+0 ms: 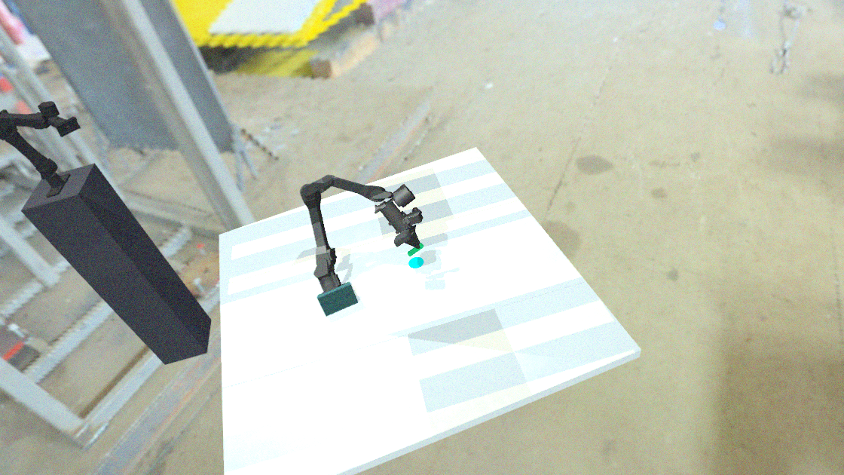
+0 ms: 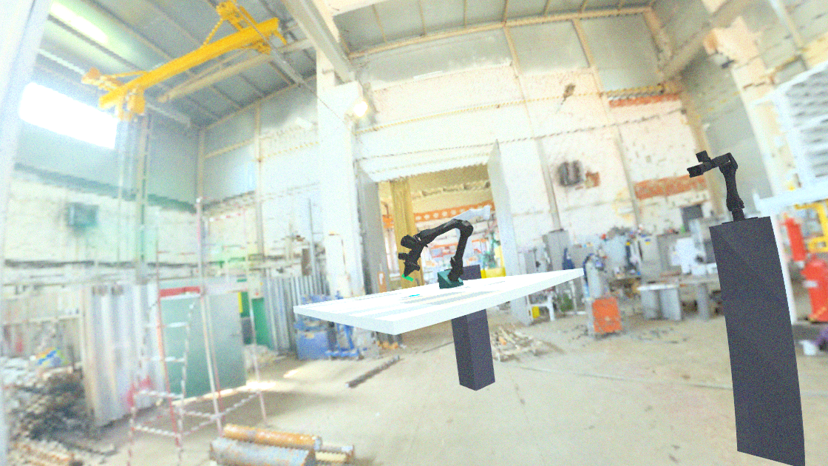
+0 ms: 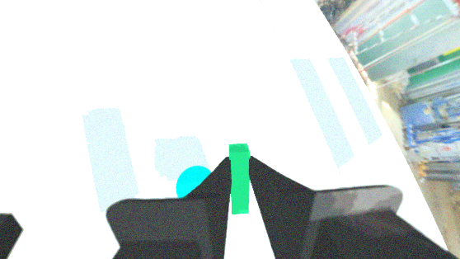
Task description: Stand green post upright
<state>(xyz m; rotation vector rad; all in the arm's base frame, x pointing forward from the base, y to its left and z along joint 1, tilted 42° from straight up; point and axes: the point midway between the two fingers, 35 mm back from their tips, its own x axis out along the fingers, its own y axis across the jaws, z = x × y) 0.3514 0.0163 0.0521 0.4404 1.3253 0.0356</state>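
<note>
The cyan circle lies 3 cm behind my gripper tip, 4 cm to the left of it and 11 cm below it. Also, from my gripper tip: green post 2 cm behind, 1 cm below.
</note>
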